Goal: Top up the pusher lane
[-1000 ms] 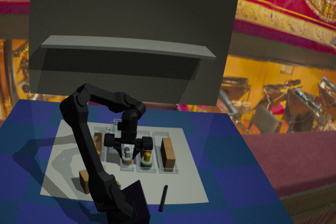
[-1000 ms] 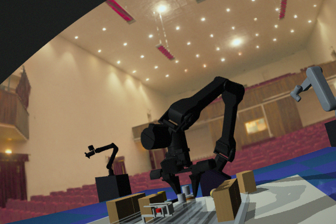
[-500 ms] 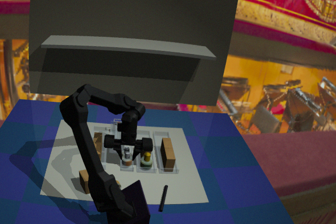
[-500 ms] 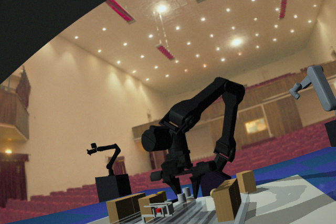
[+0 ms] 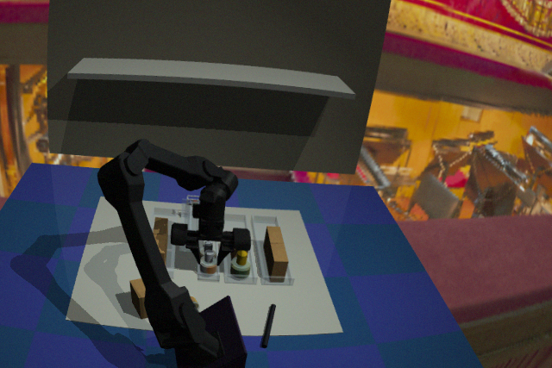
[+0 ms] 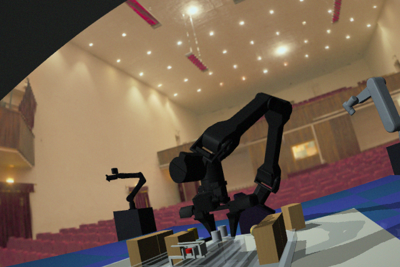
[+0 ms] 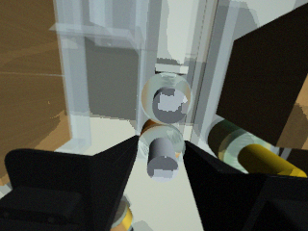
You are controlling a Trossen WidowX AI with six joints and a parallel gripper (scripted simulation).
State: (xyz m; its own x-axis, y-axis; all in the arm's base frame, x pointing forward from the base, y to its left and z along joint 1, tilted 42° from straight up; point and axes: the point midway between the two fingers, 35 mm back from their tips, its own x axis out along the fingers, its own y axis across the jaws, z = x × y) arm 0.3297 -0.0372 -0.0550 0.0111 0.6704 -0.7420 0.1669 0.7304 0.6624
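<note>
Now: the white mat 6 cm ahead of my gripper tip, 1 cm to the left of it and 3 cm below it. Also, from my gripper tip: box 13 cm behind, 17 cm to the left; black rod 20 cm behind, 10 cm to the right, 3 cm below; red part 23 cm ahead, 4 cm above.
</note>
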